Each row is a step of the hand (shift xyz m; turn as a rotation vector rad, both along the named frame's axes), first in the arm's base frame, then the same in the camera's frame.
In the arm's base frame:
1: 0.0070 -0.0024 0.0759 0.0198 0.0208 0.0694
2: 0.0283 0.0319 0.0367 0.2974 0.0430 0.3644
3: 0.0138 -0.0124 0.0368 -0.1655 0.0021 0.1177
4: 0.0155 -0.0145 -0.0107 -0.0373 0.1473 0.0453
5: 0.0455 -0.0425 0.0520 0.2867 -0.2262 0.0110
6: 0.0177 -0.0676 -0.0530 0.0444 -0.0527 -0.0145
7: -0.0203 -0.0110 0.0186 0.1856 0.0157 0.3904
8: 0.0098 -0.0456 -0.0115 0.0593 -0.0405 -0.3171
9: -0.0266 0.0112 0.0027 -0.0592 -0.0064 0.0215
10: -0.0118 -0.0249 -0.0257 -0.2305 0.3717 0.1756
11: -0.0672 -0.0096 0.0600 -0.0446 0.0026 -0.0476
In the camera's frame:
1: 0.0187 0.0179 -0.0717 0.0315 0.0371 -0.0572
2: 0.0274 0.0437 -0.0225 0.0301 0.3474 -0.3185
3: -0.0048 0.0140 -0.0384 0.1051 -0.1314 -0.1138
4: -0.0221 0.0071 0.0054 0.1559 0.0278 0.0081
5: -0.0388 0.0344 -0.0624 -0.3070 0.1804 -0.0820
6: -0.0818 -0.0175 0.0265 -0.0678 0.0188 -0.0037
7: 0.0045 -0.0196 -0.0218 0.0598 0.2393 -0.3553
8: -0.0468 -0.0098 -0.0049 -0.1572 -0.0125 0.2843
9: 0.0212 -0.0197 0.0007 0.0250 -0.0530 -0.0239
10: -0.0246 -0.0242 0.0151 0.4674 -0.0447 -0.0404
11: 0.0375 -0.0552 -0.0613 0.0055 -0.0476 0.0443

